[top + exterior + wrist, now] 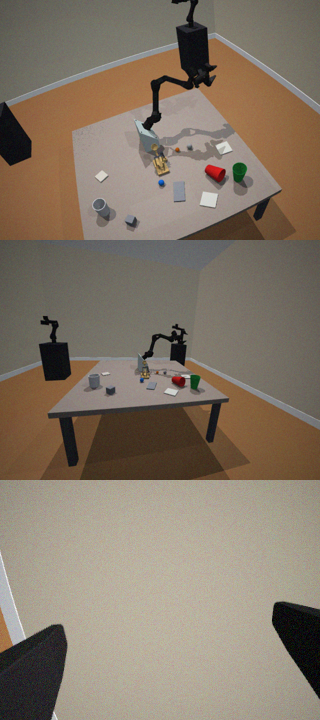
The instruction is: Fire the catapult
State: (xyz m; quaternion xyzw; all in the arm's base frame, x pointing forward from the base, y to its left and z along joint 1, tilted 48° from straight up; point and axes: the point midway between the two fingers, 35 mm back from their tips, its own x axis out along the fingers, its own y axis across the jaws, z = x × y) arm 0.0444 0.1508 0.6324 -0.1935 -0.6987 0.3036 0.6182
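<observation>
Now: the wooden catapult 21 cm ahead of my gripper tip, 61 cm to the right of it and 37 cm below it. Also, from my gripper tip: orange ball (17 cm ahead, 46 cm to the right, 43 cm below); grey ball (19 cm ahead, 37 cm to the right, 43 cm below); green cup (61 cm ahead, 22 cm to the right, 42 cm below).
</observation>
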